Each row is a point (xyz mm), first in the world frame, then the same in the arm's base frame.
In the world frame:
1: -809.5 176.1 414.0
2: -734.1 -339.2 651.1
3: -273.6 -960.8 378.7
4: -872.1 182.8 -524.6
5: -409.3 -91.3 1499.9
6: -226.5 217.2 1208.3
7: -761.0 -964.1 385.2
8: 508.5 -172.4 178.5
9: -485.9 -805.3 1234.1
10: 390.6 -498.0 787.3
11: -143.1 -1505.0 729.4
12: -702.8 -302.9 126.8
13: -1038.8 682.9 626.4
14: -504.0 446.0 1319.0
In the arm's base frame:
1: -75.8 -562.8 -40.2
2: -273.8 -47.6 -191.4
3: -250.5 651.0 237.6
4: -202.1 -794.3 862.7
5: 202.6 90.8 -992.2
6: 499.0 -129.9 -714.6
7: -658.6 401.5 143.6
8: 815.0 363.2 472.6
9: -272.2 587.9 -654.8
10: 589.7 697.2 -100.3
11: -408.9 1242.2 -10.6
12: -271.3 -169.5 320.8
13: 26.4 -1058.3 -354.1
14: 401.1 -441.1 -902.2

